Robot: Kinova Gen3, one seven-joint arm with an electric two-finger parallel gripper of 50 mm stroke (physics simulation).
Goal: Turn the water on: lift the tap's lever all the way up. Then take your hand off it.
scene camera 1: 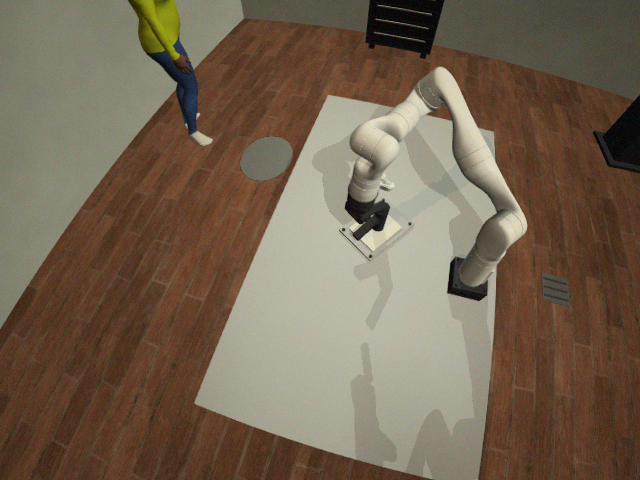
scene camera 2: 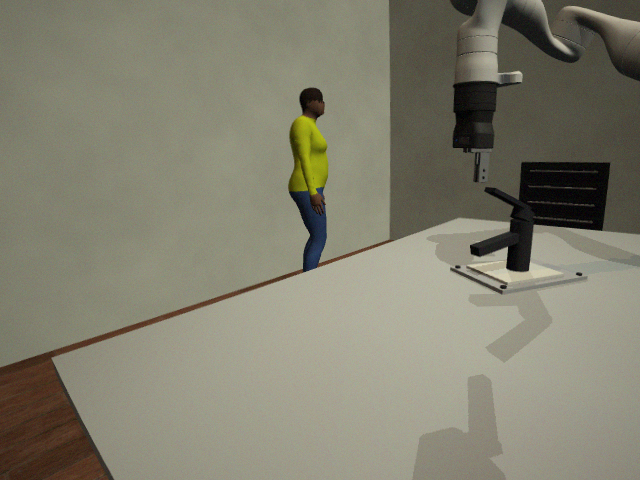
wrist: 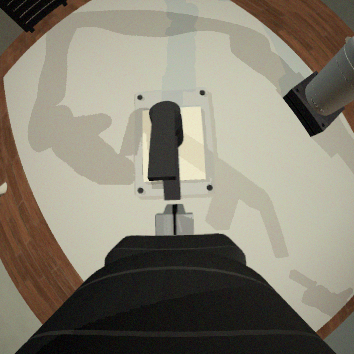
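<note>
The black tap stands upright on a cream pad on a pale base plate. Its lever slants upward from the top of the body, with its free end raised well above the spout. My gripper is shut and empty. It points down above the lever's free end, with a visible gap between them in the second scene view. In the wrist view the fingertips show beyond the lever's end. In the first scene view the fingertips are hidden.
The arm's black base stands on the white table. A person in a yellow top stands beyond the table. A black drawer cabinet stands behind.
</note>
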